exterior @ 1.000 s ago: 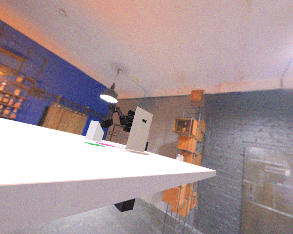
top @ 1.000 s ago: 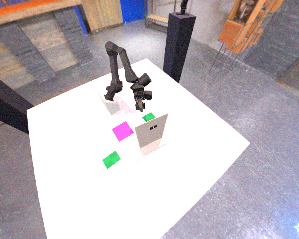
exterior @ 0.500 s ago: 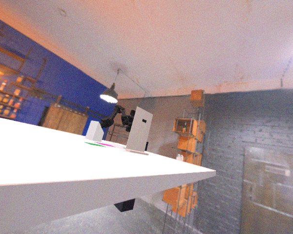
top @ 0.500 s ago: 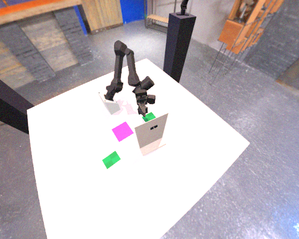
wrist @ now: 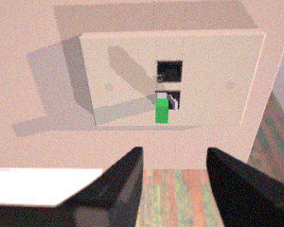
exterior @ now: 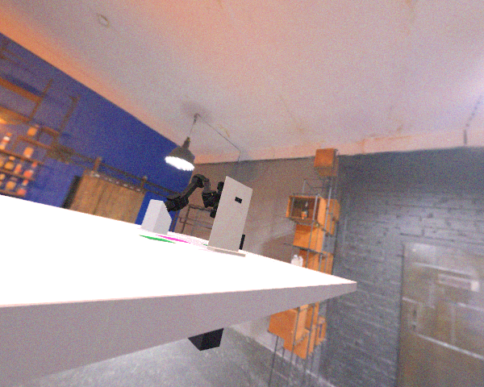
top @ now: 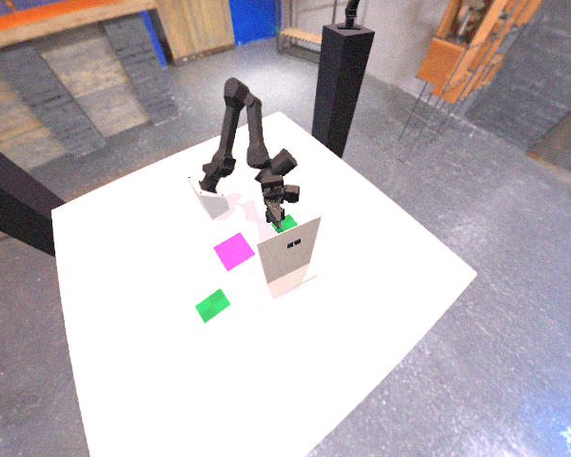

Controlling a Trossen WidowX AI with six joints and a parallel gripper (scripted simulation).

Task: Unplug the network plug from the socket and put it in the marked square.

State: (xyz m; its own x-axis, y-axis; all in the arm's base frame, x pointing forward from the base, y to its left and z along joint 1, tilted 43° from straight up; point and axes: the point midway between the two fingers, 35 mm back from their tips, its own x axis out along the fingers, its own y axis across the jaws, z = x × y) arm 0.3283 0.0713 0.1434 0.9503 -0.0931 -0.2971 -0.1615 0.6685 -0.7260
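My gripper tip is 6 cm short of the green network plug. Also, from my gripper tip: upright panel: 9 cm below, 8 cm ahead; magenta square: 23 cm below, 14 cm to the right, 11 cm behind.
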